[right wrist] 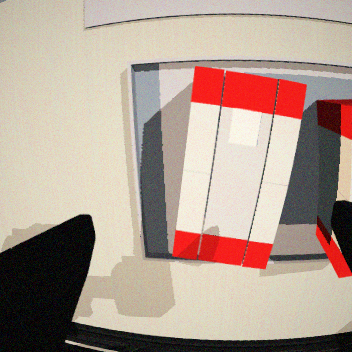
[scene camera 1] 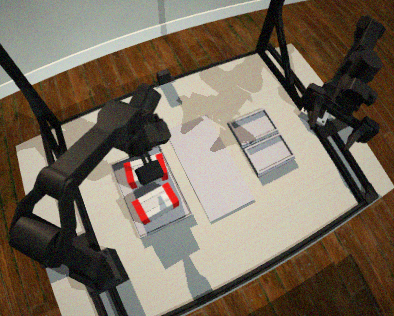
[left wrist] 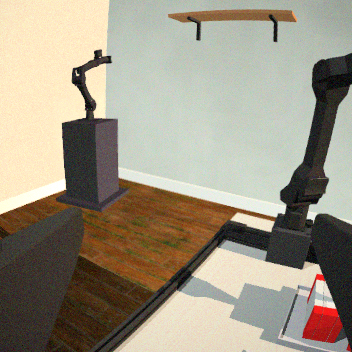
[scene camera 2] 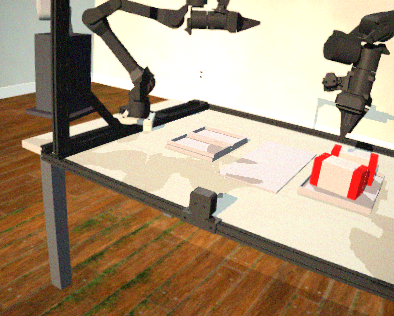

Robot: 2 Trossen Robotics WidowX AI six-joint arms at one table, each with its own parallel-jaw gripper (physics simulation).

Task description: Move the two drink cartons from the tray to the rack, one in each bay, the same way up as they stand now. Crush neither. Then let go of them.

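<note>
Two white cartons with red ends lie in the tray. One carton is farther back in scene camera 1, partly hidden by my right gripper. The other carton is nearer there. My right gripper is open above the farther carton, holding nothing. My left gripper is open and empty, high near its own base. The rack shows two empty bays.
A pale flat panel lies between tray and rack. A small dark block stands on the table's edge rail. Dark frame posts rise at the table's sides.
</note>
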